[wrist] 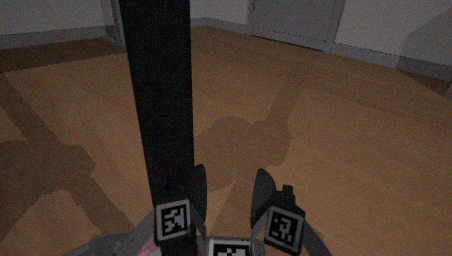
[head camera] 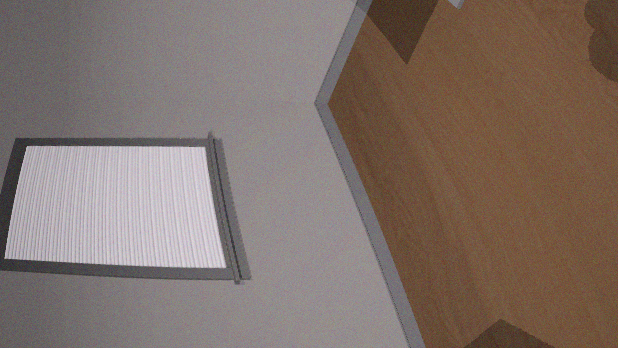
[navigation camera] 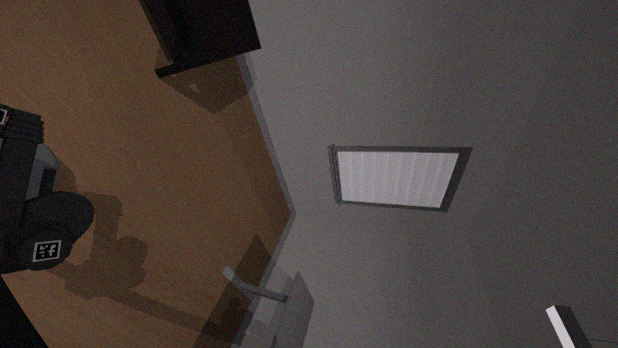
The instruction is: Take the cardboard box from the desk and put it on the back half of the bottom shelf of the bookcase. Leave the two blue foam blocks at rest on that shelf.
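Frame: origin at the robot's base, x up, y left, z back, level; metres.
Seen in the pictures: gripper, fingertip midpoint: (wrist: 229, 185).
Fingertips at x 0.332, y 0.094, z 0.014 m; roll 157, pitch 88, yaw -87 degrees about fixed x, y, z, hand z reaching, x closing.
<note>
A point is followed by its place in that frame.
My gripper (wrist: 229, 185) {x 0.332, y 0.094, z 0.014 m} is open in the wrist view. Its two dark fingertips stand apart with wooden floor behind the gap, and no object shows between them. The cardboard box, the two blue foam blocks and the bookcase do not show in a way that I can identify in these views. A black piece of furniture (navigation camera: 210, 30) {x 0.450, y -0.838, z 0.567 m} stands by the wall at the top of the navigation view. Part of a grey piece of furniture (navigation camera: 295, 315) shows at the bottom of that view; I cannot tell whether either is the desk.
A window with a white blind (head camera: 115, 205) {x 1.389, y -0.328, z 2.216 m} (navigation camera: 395, 177) {x 1.472, y -0.338, z 2.206 m} is in the wall beside a room corner. My black mast (wrist: 162, 100) {x 0.390, y 0.116, z 0.065 m} rises left of the gripper in the wrist view. A grey door (wrist: 295, 20) {x 0.205, y 2.203, z -0.561 m} is in the far wall. Shadows fall across the wooden floor (head camera: 500, 175) {x 0.000, y -0.078, z 1.204 m}.
</note>
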